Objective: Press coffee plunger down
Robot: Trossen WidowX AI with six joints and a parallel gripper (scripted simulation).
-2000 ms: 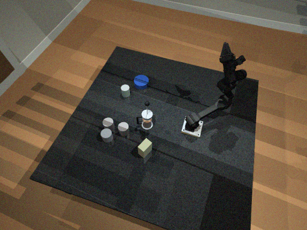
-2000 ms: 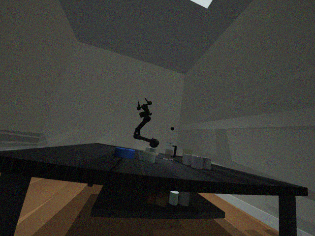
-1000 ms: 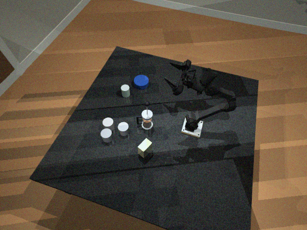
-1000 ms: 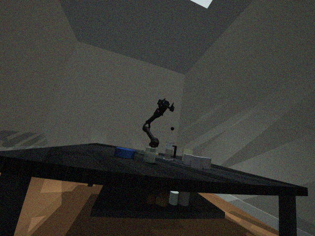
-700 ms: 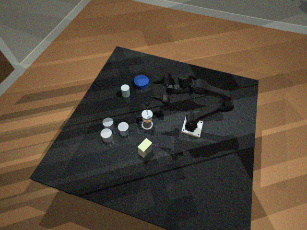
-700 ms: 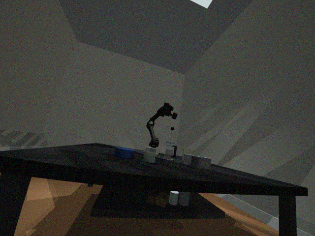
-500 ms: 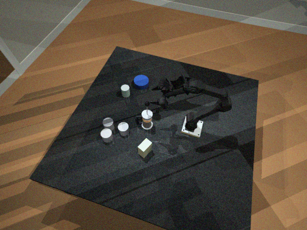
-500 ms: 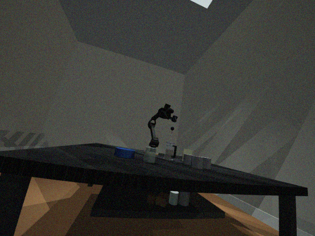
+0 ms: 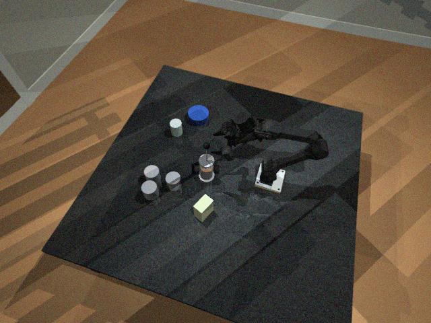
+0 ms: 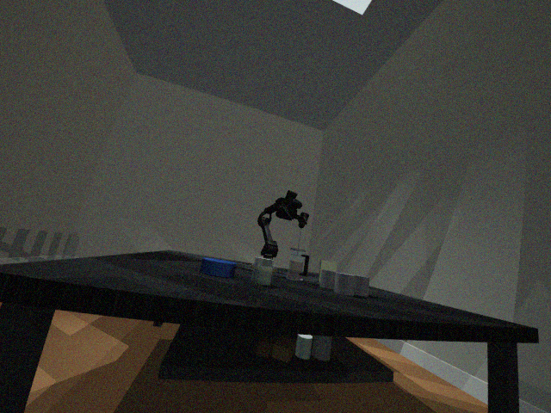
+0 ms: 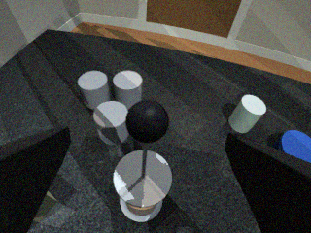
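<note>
The coffee press is 40 mm ahead of my gripper tip, 10 mm to the left of it and 150 mm below it. The rest, counted from my gripper tip: blue disc 190 mm ahead, 350 mm to the right, 260 mm below.
</note>
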